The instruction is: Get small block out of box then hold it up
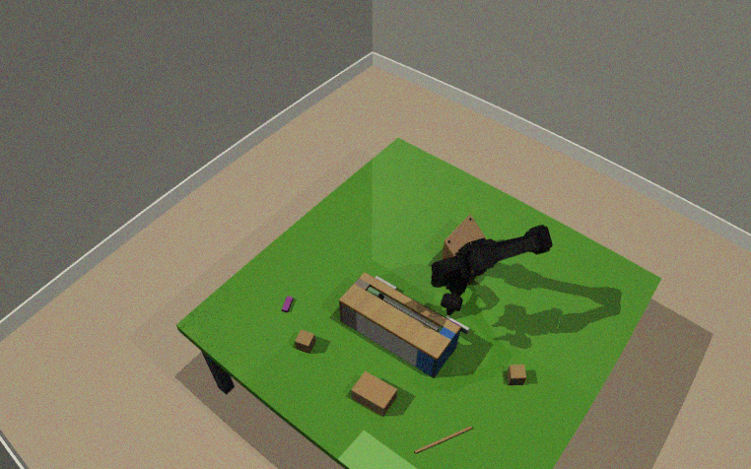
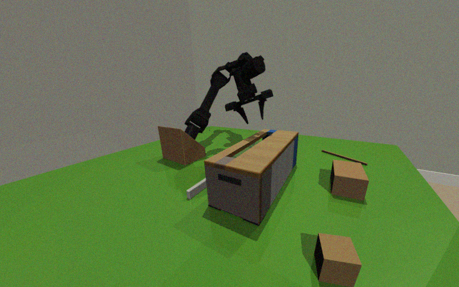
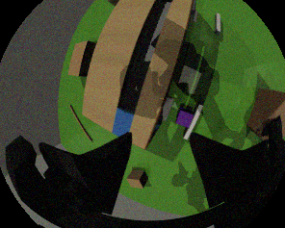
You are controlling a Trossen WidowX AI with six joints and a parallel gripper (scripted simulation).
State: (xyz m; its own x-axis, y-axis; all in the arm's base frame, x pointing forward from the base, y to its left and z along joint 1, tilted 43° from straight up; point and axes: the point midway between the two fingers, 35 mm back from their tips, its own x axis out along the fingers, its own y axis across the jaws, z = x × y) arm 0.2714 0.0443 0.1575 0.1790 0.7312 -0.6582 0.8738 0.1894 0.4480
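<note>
The purple block is 3 cm behind my gripper tip and 15 cm below it. The rest, counted from my gripper tip: long box 7 cm ahead, 13 cm to the right, 11 cm below; then thin stick 29 cm ahead, 25 cm to the left, 16 cm below.
</note>
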